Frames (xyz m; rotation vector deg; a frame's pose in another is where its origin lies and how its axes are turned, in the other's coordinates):
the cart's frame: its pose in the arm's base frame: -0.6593 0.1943 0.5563 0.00 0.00 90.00
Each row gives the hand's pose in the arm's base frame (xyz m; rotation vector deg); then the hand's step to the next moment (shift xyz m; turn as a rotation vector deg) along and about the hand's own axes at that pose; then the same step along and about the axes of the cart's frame.
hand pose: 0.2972 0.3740 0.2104 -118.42 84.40 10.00
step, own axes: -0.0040 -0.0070 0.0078 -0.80 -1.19 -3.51
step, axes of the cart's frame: 0.0089 -0.0065 -0.0020 -0.95 0.02 3.67
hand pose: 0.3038 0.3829 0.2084 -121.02 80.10 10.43
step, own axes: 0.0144 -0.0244 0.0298 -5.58 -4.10 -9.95
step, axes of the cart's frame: 0.0114 -0.0337 -0.0206 0.14 0.87 12.09
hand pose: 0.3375 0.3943 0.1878 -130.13 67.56 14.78
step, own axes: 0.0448 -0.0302 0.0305 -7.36 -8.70 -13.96
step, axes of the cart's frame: -0.0001 -0.0533 -0.0317 1.22 -1.41 17.92
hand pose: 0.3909 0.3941 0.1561 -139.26 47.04 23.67
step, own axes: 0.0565 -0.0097 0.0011 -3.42 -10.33 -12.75
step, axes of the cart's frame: -0.0192 -0.0494 -0.0219 1.17 -5.33 15.85
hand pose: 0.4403 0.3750 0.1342 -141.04 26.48 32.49
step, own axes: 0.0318 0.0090 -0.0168 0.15 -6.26 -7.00
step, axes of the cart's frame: -0.0233 -0.0280 -0.0069 0.70 -4.91 7.98
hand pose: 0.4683 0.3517 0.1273 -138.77 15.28 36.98
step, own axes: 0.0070 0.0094 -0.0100 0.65 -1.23 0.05
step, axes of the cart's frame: -0.0138 -0.0067 -0.0014 0.98 -0.95 0.26
